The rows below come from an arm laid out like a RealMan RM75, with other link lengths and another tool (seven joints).
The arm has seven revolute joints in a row. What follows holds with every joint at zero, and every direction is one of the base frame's.
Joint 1 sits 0.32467 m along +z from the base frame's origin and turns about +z.
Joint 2 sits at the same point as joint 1 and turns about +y.
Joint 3 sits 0.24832 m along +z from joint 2 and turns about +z.
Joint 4 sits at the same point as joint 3 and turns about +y.
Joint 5 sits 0.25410 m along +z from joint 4 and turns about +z.
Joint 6 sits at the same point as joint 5 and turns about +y.
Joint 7 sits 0.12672 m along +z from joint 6 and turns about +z.
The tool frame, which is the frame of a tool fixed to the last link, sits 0.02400 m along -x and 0.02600 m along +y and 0.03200 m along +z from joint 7; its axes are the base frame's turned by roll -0.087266, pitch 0.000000 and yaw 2.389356 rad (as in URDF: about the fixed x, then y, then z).
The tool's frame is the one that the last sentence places.
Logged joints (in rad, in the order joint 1, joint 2, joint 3, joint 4, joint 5, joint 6, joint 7), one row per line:
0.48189, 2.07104, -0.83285, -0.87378, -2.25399, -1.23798, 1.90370
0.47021, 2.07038, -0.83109, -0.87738, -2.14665, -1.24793, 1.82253
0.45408, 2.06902, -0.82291, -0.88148, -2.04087, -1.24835, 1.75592
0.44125, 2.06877, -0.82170, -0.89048, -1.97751, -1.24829, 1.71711
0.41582, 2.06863, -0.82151, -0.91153, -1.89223, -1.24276, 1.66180
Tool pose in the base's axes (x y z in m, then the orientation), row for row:
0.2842, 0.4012, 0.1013, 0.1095, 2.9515, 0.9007
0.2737, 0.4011, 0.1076, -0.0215, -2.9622, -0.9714
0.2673, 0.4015, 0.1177, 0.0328, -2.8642, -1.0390
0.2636, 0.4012, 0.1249, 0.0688, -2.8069, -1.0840
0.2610, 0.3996, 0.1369, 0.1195, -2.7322, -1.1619
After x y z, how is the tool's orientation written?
As a rotation vector, in radians.
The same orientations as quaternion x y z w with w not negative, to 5 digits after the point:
0.03545, 0.95551, 0.29159, 0.02689
-0.00690, -0.95012, -0.31157, 0.01205
0.01075, -0.93895, -0.34061, 0.04728
0.02281, -0.93058, -0.35938, 0.06588
0.04007, -0.91617, -0.38961, 0.08499

